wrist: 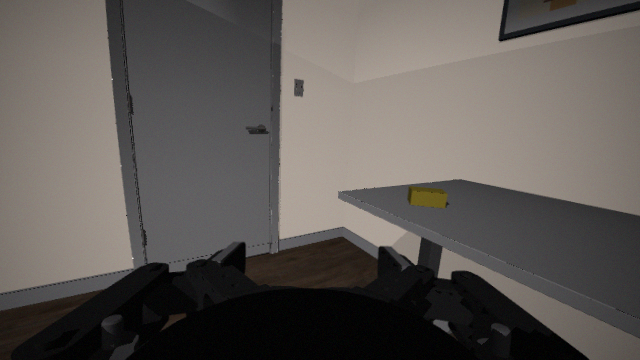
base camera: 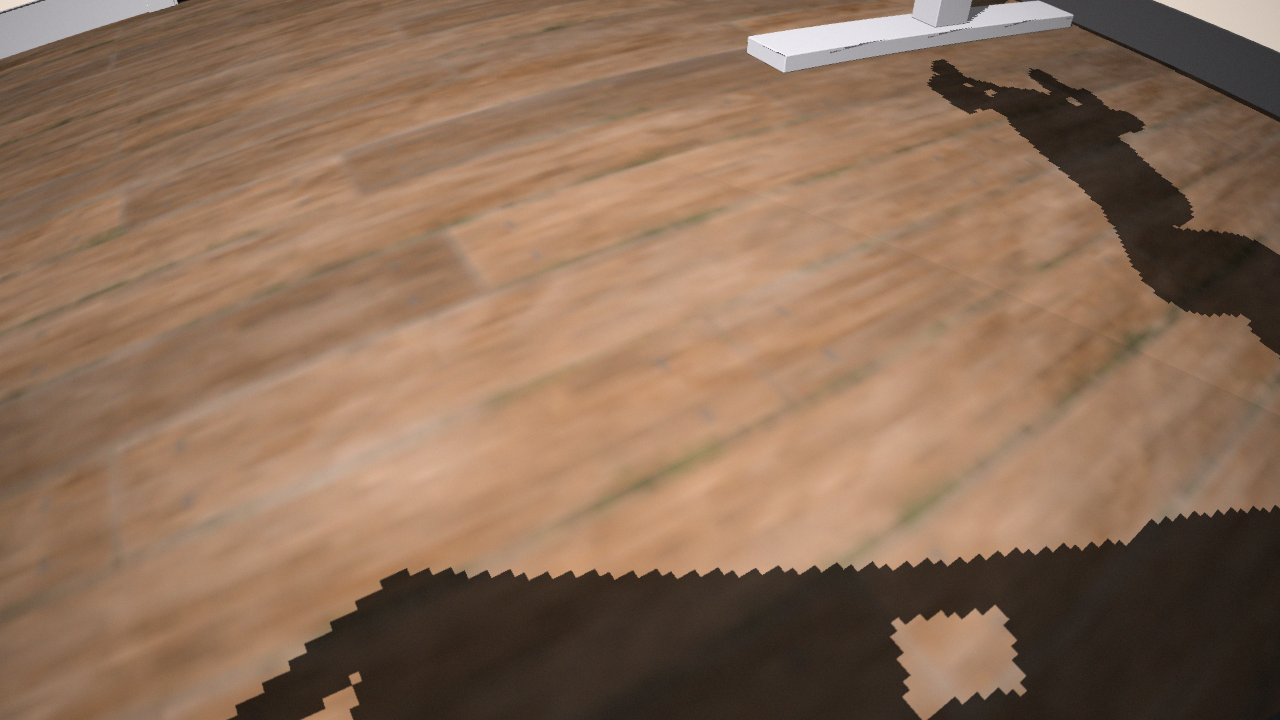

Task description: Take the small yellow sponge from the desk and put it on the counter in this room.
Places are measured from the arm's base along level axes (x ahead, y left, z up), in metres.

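Pixels of known places: gripper, fingertip midpoint: (wrist: 312, 259).
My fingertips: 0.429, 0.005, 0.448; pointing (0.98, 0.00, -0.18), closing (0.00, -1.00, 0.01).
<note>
Behind a point stands the place of what it marks, as x, y, z.
The small yellow sponge (wrist: 427, 197) @[0.969, -0.331, 0.351] lies on the grey desk (wrist: 525, 225) @[0.836, -0.530, 0.323], near its far left end, right of centre in the wrist view. My gripper (wrist: 312, 259) @[0.429, 0.005, 0.448] is open, with nothing between its fingers. It is apart from the desk, and the sponge shows beyond and to the right of the right finger. The sponge does not show in the base camera view. No counter that I can make out shows in either view.
A white desk foot (base camera: 859, 40) stands on the wooden floor (base camera: 537, 358) @[0.458, 0.068, -0.397] at the top right of the base camera view. A grey door (wrist: 200, 125) @[1.732, 0.699, 0.531] is at the left in the wrist view. A framed picture (wrist: 575, 26) @[1.211, -0.930, 0.963] hangs above the desk.
</note>
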